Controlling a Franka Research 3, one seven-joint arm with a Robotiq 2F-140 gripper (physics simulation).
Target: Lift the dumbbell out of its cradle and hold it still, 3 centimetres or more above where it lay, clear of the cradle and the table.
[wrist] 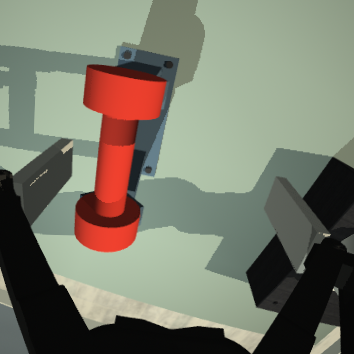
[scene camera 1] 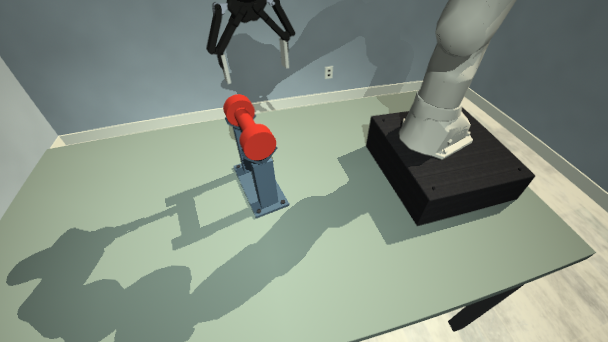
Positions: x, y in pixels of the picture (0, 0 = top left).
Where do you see a red dumbbell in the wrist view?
106, 220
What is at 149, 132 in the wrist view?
A blue-grey cradle.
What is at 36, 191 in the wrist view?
My gripper.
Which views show the red dumbbell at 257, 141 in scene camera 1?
The wrist view and scene camera 1: all of them.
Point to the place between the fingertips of my gripper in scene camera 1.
257, 73
